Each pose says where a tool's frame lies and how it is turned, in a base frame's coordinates. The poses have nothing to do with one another.
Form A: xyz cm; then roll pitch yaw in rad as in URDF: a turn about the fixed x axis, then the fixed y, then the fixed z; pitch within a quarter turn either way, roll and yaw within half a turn.
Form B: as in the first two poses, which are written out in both.
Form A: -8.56, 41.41, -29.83, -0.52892, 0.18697, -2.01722
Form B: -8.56, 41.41, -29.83, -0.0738, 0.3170, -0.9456, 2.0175
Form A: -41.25, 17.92, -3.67, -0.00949, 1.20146, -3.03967
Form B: -41.25, 17.92, -3.67, 0.5649, 0.0327, -0.8245, 3.0522
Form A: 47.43, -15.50, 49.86, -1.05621, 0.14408, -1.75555
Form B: 47.43, -15.50, 49.86, -0.3349, 0.5226, -0.7840, 1.9083
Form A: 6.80, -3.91, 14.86, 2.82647, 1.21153, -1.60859
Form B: 6.80, -3.91, 14.86, -0.6613, 0.5510, 0.5090, 2.4994
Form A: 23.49, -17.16, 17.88, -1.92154, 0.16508, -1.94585
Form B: 23.49, -17.16, 17.88, -0.4543, 0.7577, -0.4685, 2.3680
